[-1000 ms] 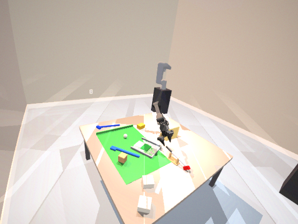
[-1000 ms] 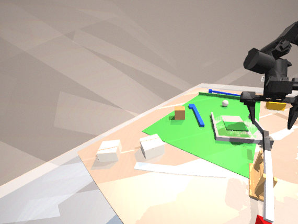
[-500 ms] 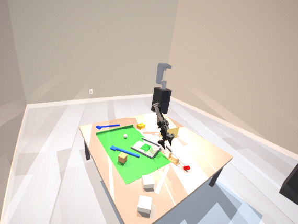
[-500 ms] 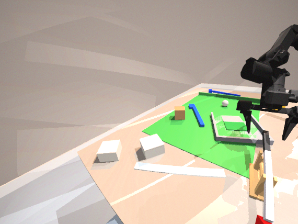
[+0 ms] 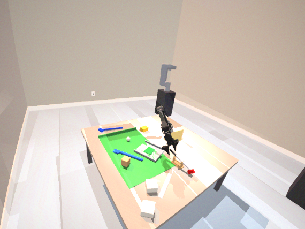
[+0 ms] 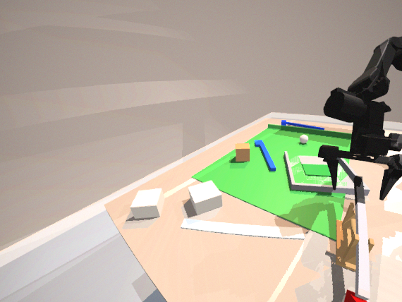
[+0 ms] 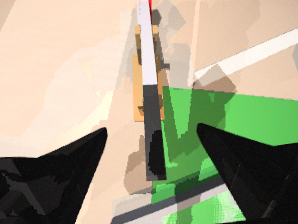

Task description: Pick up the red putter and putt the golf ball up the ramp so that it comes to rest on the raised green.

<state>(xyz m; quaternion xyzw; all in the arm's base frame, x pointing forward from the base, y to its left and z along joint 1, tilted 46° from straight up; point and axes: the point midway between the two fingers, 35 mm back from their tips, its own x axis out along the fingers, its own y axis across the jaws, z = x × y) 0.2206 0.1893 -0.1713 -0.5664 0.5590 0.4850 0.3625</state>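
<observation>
My gripper tip is now 1 cm past the wooden stand, 7 cm to the right of it and 5 cm above it. From my gripper tip the other things lie so: green mat (26 cm ahead, 28 cm to the right, 8 cm below); then white golf ball (24 cm ahead, 45 cm to the right, 6 cm below); then tan cube (41 cm ahead, 14 cm to the right, 5 cm below).
</observation>
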